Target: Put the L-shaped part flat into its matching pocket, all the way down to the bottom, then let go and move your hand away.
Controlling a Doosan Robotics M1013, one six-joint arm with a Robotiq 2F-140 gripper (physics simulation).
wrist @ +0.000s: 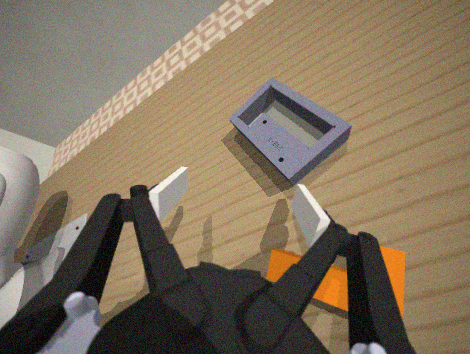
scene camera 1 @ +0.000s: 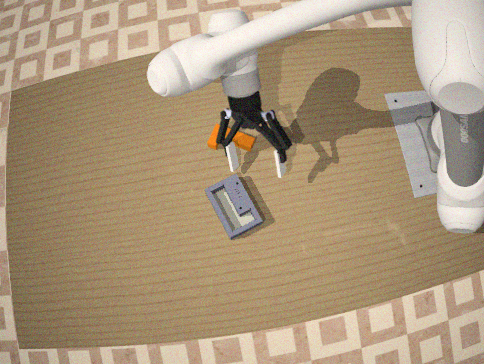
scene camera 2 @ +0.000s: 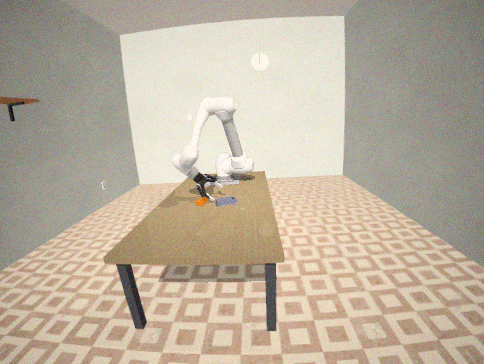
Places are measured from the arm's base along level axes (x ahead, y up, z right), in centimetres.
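Pixels of known places: gripper, fingertip midpoint: (wrist: 240, 187) (scene camera 1: 258, 171) (scene camera 2: 217, 193); arm's base, link origin: (scene camera 2: 224, 180).
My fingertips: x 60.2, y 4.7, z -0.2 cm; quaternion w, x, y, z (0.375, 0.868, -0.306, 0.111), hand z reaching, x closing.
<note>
Ahead of a thing's pixels: the offset from my fingertips to its top centre. Level surfaces: height alone.
The orange L-shaped part @(dx +5.0, dy -2.1, dz +10.5 cm) (scene camera 1: 244, 141) (scene camera 2: 201, 202) (wrist: 331, 286) lies flat on the table, outside the pocket and partly hidden behind a finger in the scene camera 1 and wrist views. The blue-grey block @(dx +7.7, dy -1.5, dz -6.9 cm) (scene camera 1: 238, 195) (scene camera 2: 226, 201) (wrist: 287, 150) stands beside it, its L-shaped pocket facing up with a pale bottom and no part in it. My gripper (scene camera 1: 256, 164) (scene camera 2: 216, 192) (wrist: 240, 187) is wide open and empty, tilted above the table. In the wrist view its right finger is near the part, and the block lies beyond the fingertips.
The wooden table @(dy -5.2 cm) (scene camera 1: 125, 280) (scene camera 2: 200, 240) (wrist: 415, 200) carries the arm's metal base plate (scene camera 1: 407, 145) (wrist: 67, 235), at the right in scene camera 1. The arm's shadow falls on the table between the gripper and the base. Patterned floor surrounds the table.
</note>
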